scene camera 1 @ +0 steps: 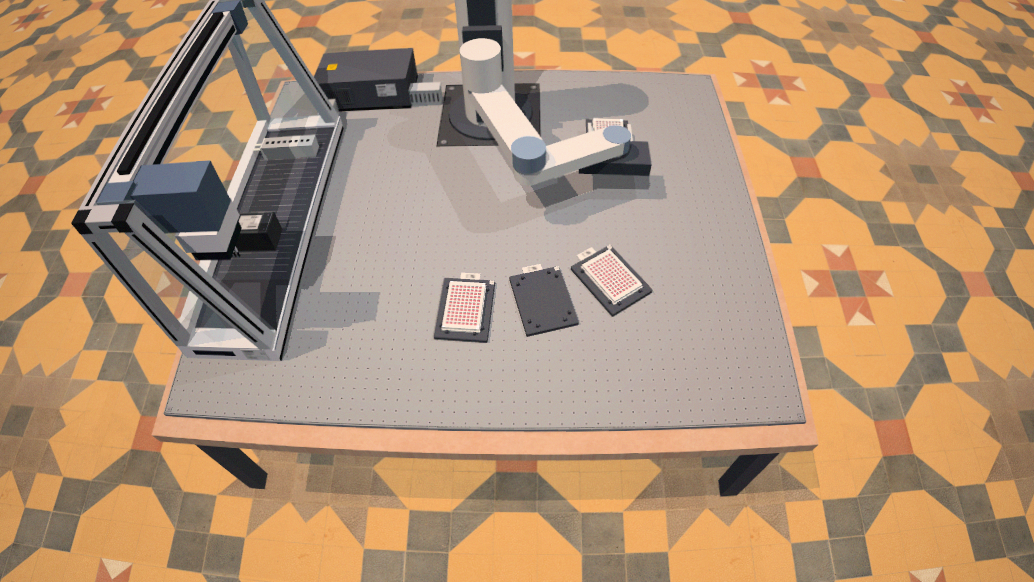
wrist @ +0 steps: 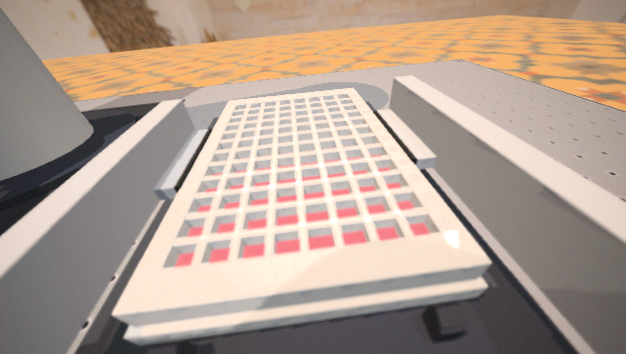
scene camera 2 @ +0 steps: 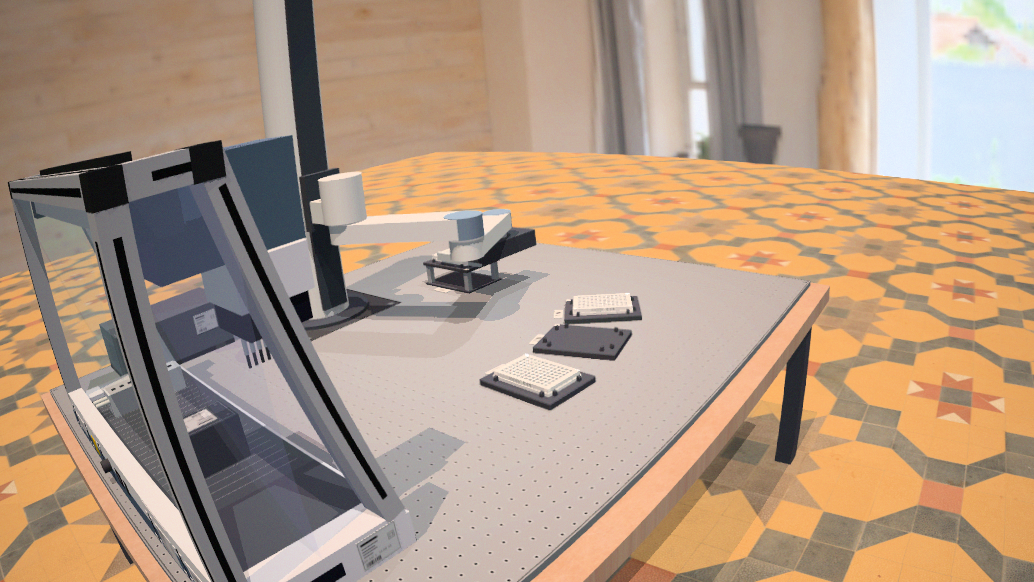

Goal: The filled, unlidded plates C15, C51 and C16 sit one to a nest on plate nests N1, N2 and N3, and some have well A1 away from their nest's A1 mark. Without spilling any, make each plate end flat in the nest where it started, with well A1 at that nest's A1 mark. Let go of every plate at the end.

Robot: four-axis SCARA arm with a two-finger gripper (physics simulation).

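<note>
My gripper (wrist: pixel 292 108) is shut on a white plate (wrist: pixel 300 172) (scene camera 1: pixel 607 123) with red-filled wells, pads on its long sides. The plate is level, low over a dark raised stand (scene camera 2: pixel 467 280) (wrist: pixel 320 330); whether it touches is unclear. A bright spot shows at its near right corner in the wrist view. The left nest (scene camera 1: pixel 463 336) (scene camera 2: pixel 546 401) holds a plate (scene camera 1: pixel 464 306) (scene camera 2: pixel 535 374). The middle nest (scene camera 1: pixel 544 302) (scene camera 2: pixel 582 342) is empty. The right nest (scene camera 1: pixel 640 292) (scene camera 2: pixel 629 315) holds a plate (scene camera 1: pixel 612 276) (scene camera 2: pixel 602 303). Labels and well A1 are too small to read.
A framed enclosure (scene camera 1: pixel 162 253) (scene camera 2: pixel 126 339) with a blue head (scene camera 1: pixel 180 196) stands on the left of the table. A dark box (scene camera 1: pixel 369 78) is at the back left, beside the arm's base (scene camera 1: pixel 452 133). The arm (scene camera 1: pixel 575 153) reaches over the back right.
</note>
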